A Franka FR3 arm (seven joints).
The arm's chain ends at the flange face. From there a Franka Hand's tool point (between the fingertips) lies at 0.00 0.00 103.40 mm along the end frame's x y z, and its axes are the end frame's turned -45 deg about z.
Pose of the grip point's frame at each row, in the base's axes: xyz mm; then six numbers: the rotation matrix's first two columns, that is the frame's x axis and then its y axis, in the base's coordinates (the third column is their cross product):
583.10 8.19 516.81 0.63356 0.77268 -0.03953 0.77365 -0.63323 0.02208
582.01 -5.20 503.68 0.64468 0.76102 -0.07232 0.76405 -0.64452 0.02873
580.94 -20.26 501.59 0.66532 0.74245 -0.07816 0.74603 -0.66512 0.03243
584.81 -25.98 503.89 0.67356 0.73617 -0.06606 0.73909 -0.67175 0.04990
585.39 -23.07 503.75 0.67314 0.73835 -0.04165 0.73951 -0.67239 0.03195
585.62 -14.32 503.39 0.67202 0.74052 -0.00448 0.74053 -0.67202 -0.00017
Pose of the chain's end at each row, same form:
583.92 12.80 620.10 0.99505 0.09861 -0.01234 0.09906 -0.99413 0.04356
584.57 2.43 606.77 0.99612 0.08238 -0.03082 0.08441 -0.99387 0.07145
583.83 -12.00 604.62 0.99798 0.05468 -0.03234 0.05707 -0.99530 0.07820
585.60 -17.46 606.93 0.99889 0.04555 -0.01143 0.04634 -0.99555 0.08200
585.85 -17.66 607.01 0.99889 0.04664 -0.00686 0.04693 -0.99754 0.05204
585.94 -13.99 606.79 0.99882 0.04844 -0.00329 0.04844 -0.99882 0.00305

